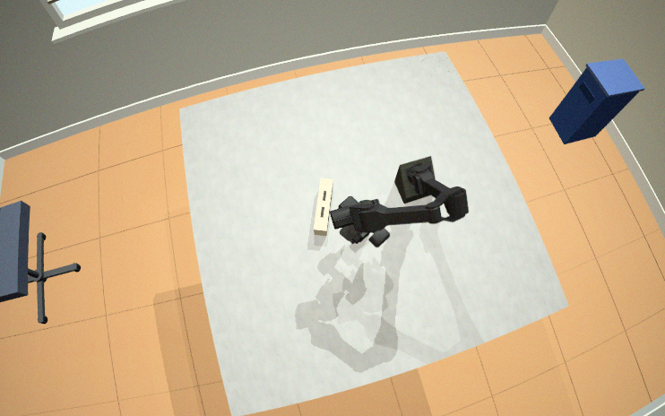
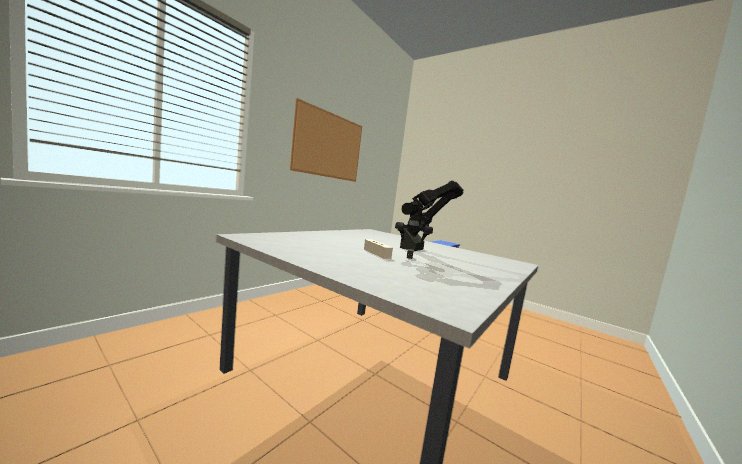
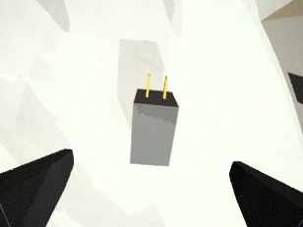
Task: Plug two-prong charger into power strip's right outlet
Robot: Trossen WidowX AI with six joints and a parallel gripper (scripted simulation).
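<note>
My gripper tip is now 50 mm above the charger and 10 mm short of it.
</note>
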